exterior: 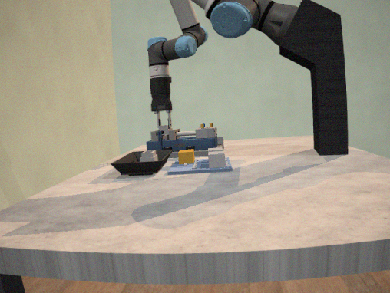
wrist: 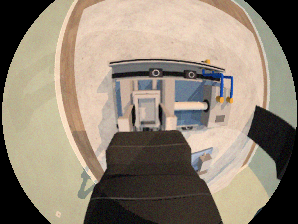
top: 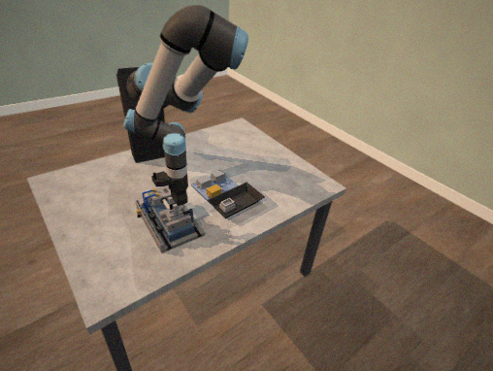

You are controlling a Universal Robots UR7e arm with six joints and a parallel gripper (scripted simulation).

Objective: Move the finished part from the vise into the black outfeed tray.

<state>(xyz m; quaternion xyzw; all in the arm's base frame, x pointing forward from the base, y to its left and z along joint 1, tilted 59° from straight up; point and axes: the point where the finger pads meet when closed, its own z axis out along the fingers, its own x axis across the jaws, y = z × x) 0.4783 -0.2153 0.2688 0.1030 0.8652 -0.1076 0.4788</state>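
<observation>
My gripper is now 80 mm above the vise, 60 mm past it and 30 mm to the right of it. Also, from my hand: blue plate (340 mm to the left, 120 mm below, 20 mm behind); yellow block (280 mm to the left, 100 mm below, 10 mm ahead).
</observation>
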